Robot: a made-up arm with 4 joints. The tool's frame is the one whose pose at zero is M. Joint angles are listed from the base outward.
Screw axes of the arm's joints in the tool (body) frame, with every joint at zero. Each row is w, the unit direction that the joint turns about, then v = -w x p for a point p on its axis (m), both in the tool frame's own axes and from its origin. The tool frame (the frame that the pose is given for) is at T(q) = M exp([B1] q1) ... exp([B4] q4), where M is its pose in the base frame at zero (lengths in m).
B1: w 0 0 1 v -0.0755 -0.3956 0
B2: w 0 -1 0 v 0.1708 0 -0.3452
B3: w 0 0 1 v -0.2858 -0.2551 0
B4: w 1 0 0 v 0 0.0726 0.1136
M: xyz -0.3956 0.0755 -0.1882 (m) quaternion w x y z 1 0 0 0
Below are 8 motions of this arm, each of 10 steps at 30 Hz.
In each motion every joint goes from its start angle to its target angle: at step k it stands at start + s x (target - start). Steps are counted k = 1, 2, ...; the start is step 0. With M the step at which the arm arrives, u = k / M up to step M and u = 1 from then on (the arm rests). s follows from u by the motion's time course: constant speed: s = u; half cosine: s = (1 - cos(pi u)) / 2; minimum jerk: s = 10 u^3 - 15 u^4 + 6 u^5.
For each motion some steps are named. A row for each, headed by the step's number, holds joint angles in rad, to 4 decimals.
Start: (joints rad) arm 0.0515 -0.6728 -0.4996 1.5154
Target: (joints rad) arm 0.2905 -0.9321 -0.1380 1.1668
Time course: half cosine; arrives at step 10
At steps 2, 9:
2: 0.0743 -0.6976 -0.4651 1.4821
9: 0.2847 -0.9258 -0.1468 1.1753

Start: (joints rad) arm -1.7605 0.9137 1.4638 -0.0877
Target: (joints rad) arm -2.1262 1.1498 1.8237 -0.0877
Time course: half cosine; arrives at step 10
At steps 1, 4, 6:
1: -1.7694 0.9195 1.4726 -0.0877
4: -1.8868 0.9953 1.5881 -0.0877
6: -1.9999 1.0682 1.6994 -0.0877

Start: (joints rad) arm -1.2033 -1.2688 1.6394 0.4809
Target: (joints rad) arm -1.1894 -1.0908 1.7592 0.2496
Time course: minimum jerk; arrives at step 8
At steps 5, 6, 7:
5: -1.1932 -1.1398 1.7262 0.3133
6: -1.1908 -1.1092 1.7468 0.2735
7: -1.1896 -1.0937 1.7573 0.2533

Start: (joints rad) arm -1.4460 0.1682 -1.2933 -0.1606
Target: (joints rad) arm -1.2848 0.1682 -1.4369 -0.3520
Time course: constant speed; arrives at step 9
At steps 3, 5, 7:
3: -1.3923 0.1682 -1.3412 -0.2244
5: -1.3564 0.1682 -1.3731 -0.2669
7: -1.3206 0.1682 -1.4050 -0.3095

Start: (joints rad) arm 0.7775 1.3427 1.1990 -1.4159
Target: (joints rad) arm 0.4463 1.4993 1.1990 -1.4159
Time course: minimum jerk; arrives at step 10
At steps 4, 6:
4: 0.6724 1.3924 1.1990 -1.4159
6: 0.5514 1.4496 1.1990 -1.4159

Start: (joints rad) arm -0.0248 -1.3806 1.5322 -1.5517
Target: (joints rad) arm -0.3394 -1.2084 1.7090 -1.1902
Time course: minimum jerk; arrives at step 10
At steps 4, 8, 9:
4: -0.1247 -1.3259 1.5883 -1.4369
8: -0.3212 -1.2184 1.6988 -1.2111
9: -0.3367 -1.2099 1.7075 -1.1933

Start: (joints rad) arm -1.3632 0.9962 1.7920 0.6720
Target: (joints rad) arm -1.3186 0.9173 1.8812 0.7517
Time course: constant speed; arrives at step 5
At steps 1, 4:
1: -1.3543 0.9804 1.8098 0.6879
4: -1.3275 0.9331 1.8634 0.7358

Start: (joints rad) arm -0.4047 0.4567 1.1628 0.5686
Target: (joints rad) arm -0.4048 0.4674 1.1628 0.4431
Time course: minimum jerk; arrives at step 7
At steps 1, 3, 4, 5, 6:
1: -0.4047 0.4569 1.1628 0.5657
3: -0.4047 0.4606 1.1628 0.5224
4: -0.4048 0.4635 1.1628 0.4893
5: -0.4048 0.4659 1.1628 0.4613
6: -0.4048 0.4672 1.1628 0.4460

